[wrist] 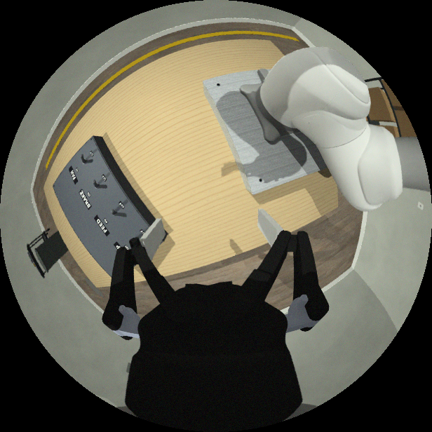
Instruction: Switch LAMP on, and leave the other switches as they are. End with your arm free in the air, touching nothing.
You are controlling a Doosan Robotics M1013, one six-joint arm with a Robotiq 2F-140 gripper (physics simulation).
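A dark grey switch panel (102, 200) lies on the left of the wooden table (170, 125). Its levers, a first one (87, 158), the BRAKE lever (101, 181) and the FEED lever (119, 207), stand in a row beside their labels. The LAMP switch at the panel's near end is mostly hidden behind the left finger, and its label is largely covered, so its position cannot be told. My gripper (209, 222) is open and empty, its fingers wide apart. The left finger overlaps the panel's near end in the view; whether it touches cannot be told.
The white robot arm (320, 90) rises at the upper right from a metal plate (215, 92) on the table. A dark object (50, 252) is beyond the table's left edge. Brown boxes (380, 105) on a rack are at the far right. A yellow stripe (175, 41) runs along the far side.
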